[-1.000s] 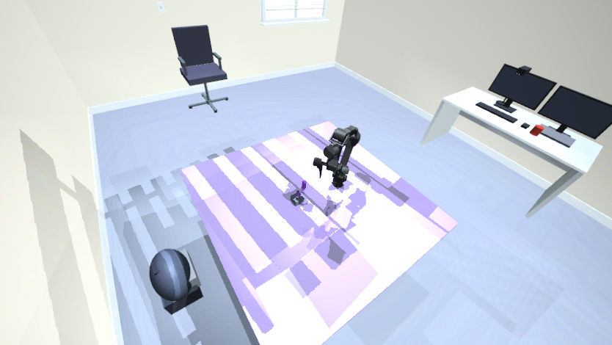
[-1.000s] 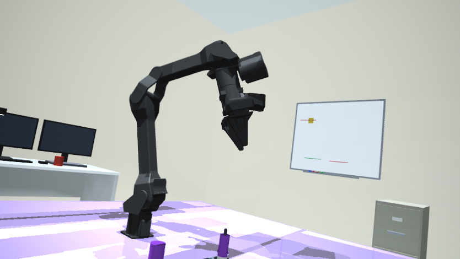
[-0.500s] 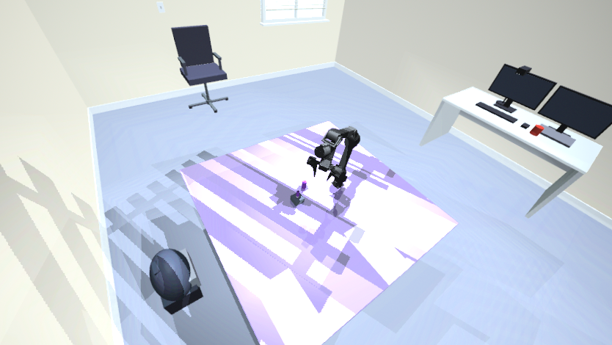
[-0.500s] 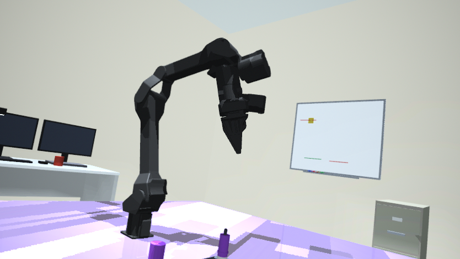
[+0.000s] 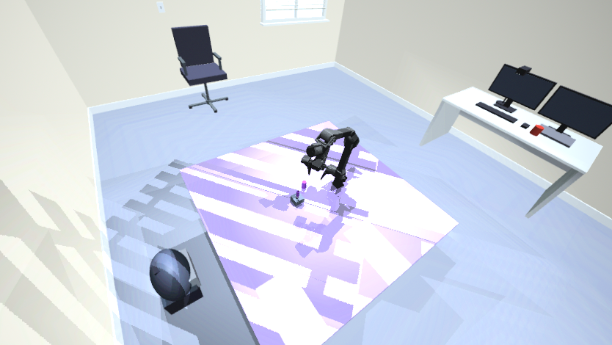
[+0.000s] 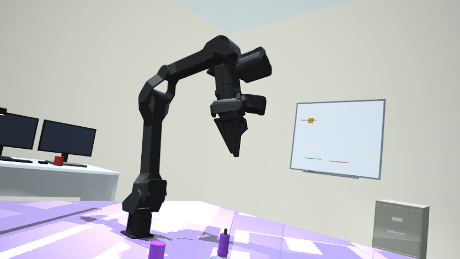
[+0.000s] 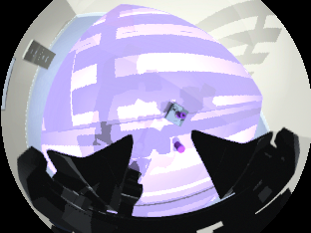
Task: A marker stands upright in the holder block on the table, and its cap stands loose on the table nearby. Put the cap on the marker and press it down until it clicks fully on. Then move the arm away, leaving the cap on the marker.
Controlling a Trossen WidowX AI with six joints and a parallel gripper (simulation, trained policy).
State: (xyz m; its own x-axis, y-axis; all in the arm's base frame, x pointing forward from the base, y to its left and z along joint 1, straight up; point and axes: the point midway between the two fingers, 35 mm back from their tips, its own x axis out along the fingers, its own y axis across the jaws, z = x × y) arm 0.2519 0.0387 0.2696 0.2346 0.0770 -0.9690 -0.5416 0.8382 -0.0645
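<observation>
The purple cap is 40 mm behind my gripper tip, 140 mm to the right of it and 210 mm below it.
</observation>
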